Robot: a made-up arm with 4 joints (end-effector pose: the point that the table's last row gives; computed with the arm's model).
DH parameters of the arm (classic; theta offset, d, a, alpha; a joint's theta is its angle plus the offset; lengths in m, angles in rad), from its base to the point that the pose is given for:
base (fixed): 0.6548 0 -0.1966 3.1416
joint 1: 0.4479 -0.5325 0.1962 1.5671
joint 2: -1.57 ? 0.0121 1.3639
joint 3: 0.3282 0 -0.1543 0
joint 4: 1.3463 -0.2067 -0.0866 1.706
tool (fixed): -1.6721 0.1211 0 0
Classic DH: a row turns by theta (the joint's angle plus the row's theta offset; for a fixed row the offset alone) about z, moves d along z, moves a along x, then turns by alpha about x.
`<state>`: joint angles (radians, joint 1 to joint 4).
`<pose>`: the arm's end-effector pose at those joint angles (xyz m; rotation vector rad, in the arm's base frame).
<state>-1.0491 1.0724 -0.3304 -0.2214</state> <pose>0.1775 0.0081 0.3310 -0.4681 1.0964 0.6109</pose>
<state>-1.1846 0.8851 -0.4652 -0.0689</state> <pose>0.1436 0.0981 0.3386 -0.4142 0.9521 0.8149</pose>
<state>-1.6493 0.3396 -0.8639 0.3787</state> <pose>-0.0751 0.2991 0.4244 -0.1714 0.5858 1.4615</pose>
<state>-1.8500 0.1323 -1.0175 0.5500</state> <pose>-0.1900 0.3192 0.4795 -0.0337 0.4815 1.7181</pose>
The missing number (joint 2, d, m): -0.104
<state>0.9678 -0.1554 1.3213 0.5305</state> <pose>0.0243 -0.5114 0.6251 -1.8442 0.8419 -0.9783</pose>
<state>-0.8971 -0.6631 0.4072 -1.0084</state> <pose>0.3437 0.0243 0.6081 0.7969 -0.1671 0.9563</pose>
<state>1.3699 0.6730 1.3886 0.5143</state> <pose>-0.1399 -0.5535 0.4466 -1.3824 1.6387 -0.3259</pose>
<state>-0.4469 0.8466 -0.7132 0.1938</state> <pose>0.2066 -0.1175 0.3433 -0.0367 0.9716 0.1586</pose>
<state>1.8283 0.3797 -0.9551 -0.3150</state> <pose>-0.3759 -0.4437 0.3214 1.2376 -0.6346 -1.8082</pose>
